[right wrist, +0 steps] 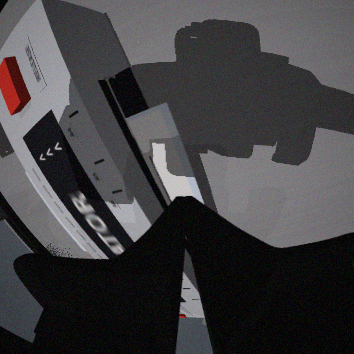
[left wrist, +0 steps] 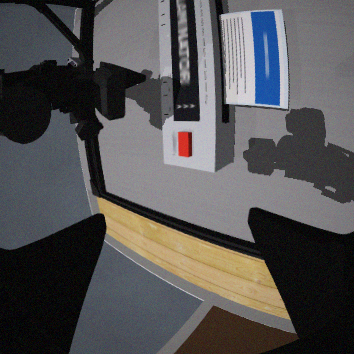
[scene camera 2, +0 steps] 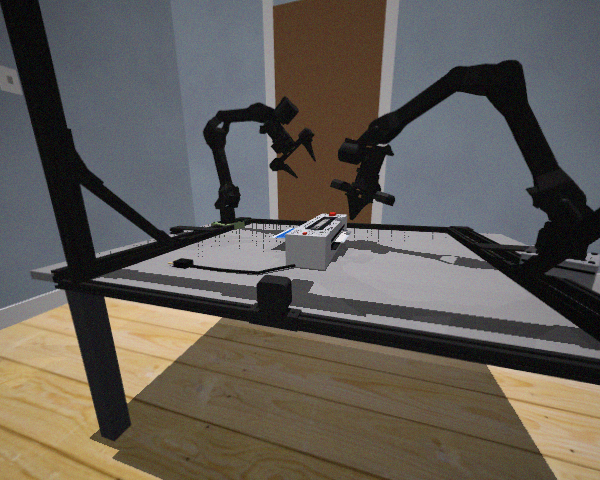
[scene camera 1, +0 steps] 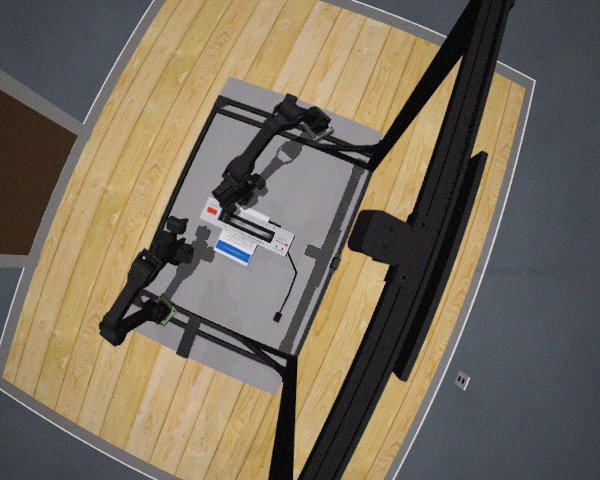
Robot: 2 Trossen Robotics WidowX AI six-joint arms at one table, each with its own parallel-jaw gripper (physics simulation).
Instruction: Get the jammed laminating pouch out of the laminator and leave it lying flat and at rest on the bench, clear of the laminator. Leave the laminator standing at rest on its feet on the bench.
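Seen in the pictures: left gripper, fingertip midpoint: [left wrist: 177,219] [scene camera 2: 306,169] [scene camera 1: 186,228]; right gripper, fingertip midpoint: [right wrist: 183,203] [left wrist: 144,77] [scene camera 2: 351,219] [scene camera 1: 245,203]; left arm's base, link origin: [scene camera 2: 228,222] [scene camera 1: 161,310]; right arm's base, link origin: [scene camera 2: 560,253] [scene camera 1: 317,125].
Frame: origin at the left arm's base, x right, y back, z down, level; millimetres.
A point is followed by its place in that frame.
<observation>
The laminator [scene camera 1: 284,239] @(x 169, y -576, z -55 mm) [scene camera 2: 307,250] @(x 198, y -579, z -20 mm) [left wrist: 200,145] @(x -109, y -433, z -55 mm) [right wrist: 37,95] @(x -103, y -479, z -55 mm), white with a red switch, stands upright on the bench. The laminating pouch [scene camera 1: 234,250] @(x 52, y -405, z -13 mm) [scene camera 2: 285,233] @(x 64, y -393, z -12 mm) [left wrist: 265,60] @(x 39, y -397, z -13 mm) runs through it. Its blue-and-white printed end sticks out of one long side, and a short clear and white end of the pouch [right wrist: 150,122] @(x -69, y -539, z -15 mm) shows at the opposite slot. My left gripper [scene camera 1: 182,239] @(x -93, y -357, z -213 mm) [scene camera 2: 305,168] @(x -93, y -357, z -213 mm) [left wrist: 177,219] @(x -93, y -357, z -213 mm) is open and empty, in the air beyond the red-switch end. My right gripper [scene camera 1: 229,207] [scene camera 2: 353,217] @(x -39, y -568, z -60 mm) [left wrist: 144,77] @(x -39, y -568, z -60 mm) [right wrist: 183,203] @(x -39, y -568, z -60 mm) is shut and empty, close above the laminator's clear-end side.
A black cord with a plug [scene camera 1: 277,317] @(x 363, y -331, z 11 mm) [scene camera 2: 183,262] @(x 370, y -344, z 11 mm) lies on the bench, running from the laminator's end away from the switch. Black frame rails [scene camera 1: 185,175] @(x -339, y -476, z 15 mm) [scene camera 2: 425,345] @(x 302, y -851, z 38 mm) edge the bench [scene camera 1: 265,295] @(x 266, y -359, z 25 mm) [scene camera 2: 425,285] @(x 128, y -814, z 25 mm). A black camera block [scene camera 2: 274,295] @(x 388, y -660, z -9 mm) stands on the near rail.
</observation>
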